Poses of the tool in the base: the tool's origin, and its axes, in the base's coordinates. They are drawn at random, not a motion.
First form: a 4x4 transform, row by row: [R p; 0 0 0 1], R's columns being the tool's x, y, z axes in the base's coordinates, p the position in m. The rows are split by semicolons.
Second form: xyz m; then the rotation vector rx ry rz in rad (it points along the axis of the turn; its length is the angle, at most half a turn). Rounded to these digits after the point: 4 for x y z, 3 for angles. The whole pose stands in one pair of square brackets.
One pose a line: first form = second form
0.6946, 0.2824, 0.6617, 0.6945; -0.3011, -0.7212, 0.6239, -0.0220; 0.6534, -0.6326, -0.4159, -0.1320; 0, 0, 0, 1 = [0.6945, -0.0220, -0.1320, -2.155, 0.014, -1.001]
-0.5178, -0.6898, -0.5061, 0.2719; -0.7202, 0.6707, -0.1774, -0.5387; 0.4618, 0.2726, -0.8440, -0.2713; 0, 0, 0, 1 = [0.2719, -0.5387, -0.2713, 1.087, -2.337, -0.073]
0.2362, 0.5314, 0.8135, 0.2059; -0.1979, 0.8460, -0.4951, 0.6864; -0.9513, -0.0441, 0.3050, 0.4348; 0, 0, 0, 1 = [0.2059, 0.6864, 0.4348, 0.316, 1.238, -0.511]
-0.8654, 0.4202, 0.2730, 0.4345; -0.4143, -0.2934, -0.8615, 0.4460; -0.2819, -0.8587, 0.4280, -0.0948; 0, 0, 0, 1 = [0.4345, 0.4460, -0.0948, 0.007, 1.449, -2.179]
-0.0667, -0.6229, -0.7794, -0.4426; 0.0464, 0.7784, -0.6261, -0.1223; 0.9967, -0.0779, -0.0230, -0.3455; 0, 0, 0, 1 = [-0.4426, -0.1223, -0.3455, 0.479, -1.553, 0.585]
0.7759, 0.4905, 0.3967, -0.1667; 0.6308, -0.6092, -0.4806, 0.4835; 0.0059, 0.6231, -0.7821, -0.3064; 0, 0, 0, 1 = [-0.1667, 0.4835, -0.3064, 2.350, 0.832, 0.299]
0.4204, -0.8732, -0.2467, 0.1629; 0.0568, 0.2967, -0.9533, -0.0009; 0.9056, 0.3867, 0.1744, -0.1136; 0, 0, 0, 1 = [0.1629, -0.0009, -0.1136, 1.090, -0.938, 0.757]
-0.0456, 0.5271, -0.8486, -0.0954; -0.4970, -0.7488, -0.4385, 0.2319; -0.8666, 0.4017, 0.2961, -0.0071; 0, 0, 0, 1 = [-0.0954, 0.2319, -0.0071, 1.533, 0.033, -1.869]
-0.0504, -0.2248, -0.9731, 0.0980; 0.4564, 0.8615, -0.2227, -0.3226; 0.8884, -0.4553, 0.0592, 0.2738; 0, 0, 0, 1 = [0.0980, -0.3226, 0.2738, -0.191, -1.526, 0.558]
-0.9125, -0.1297, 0.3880, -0.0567; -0.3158, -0.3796, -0.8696, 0.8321; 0.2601, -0.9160, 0.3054, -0.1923; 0, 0, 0, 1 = [-0.0567, 0.8321, -0.1923, -0.609, 1.679, -2.443]
